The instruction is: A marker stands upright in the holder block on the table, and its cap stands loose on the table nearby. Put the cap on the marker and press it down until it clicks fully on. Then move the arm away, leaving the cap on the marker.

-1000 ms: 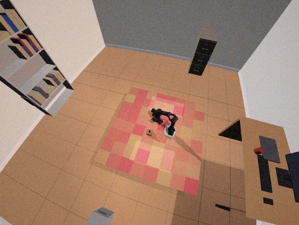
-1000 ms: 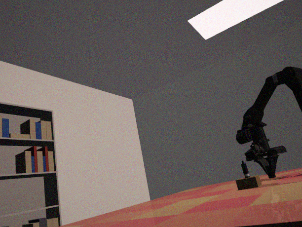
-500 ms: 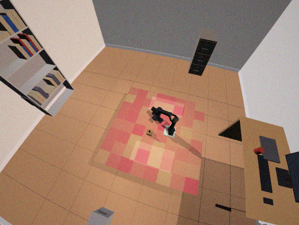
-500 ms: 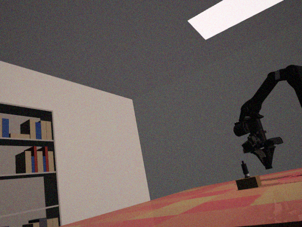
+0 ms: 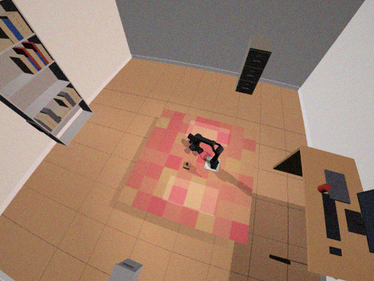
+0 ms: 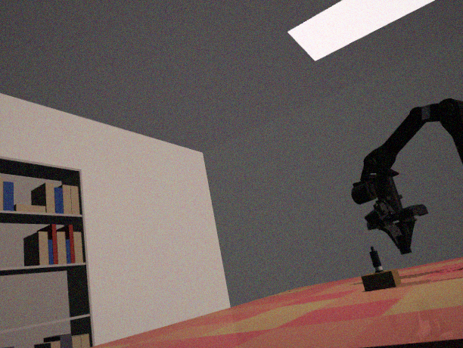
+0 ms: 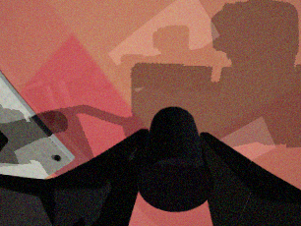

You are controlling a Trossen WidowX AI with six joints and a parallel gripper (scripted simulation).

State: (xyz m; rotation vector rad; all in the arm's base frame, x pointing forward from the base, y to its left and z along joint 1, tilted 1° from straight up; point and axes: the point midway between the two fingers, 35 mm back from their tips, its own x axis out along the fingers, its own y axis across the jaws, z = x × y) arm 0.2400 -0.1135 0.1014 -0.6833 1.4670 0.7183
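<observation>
The tan holder block lies 18 cm to the left of my gripper tip, 6 cm below it and 5 cm ahead of it. Round my gripper tip: marker cap: 1 cm above.
</observation>
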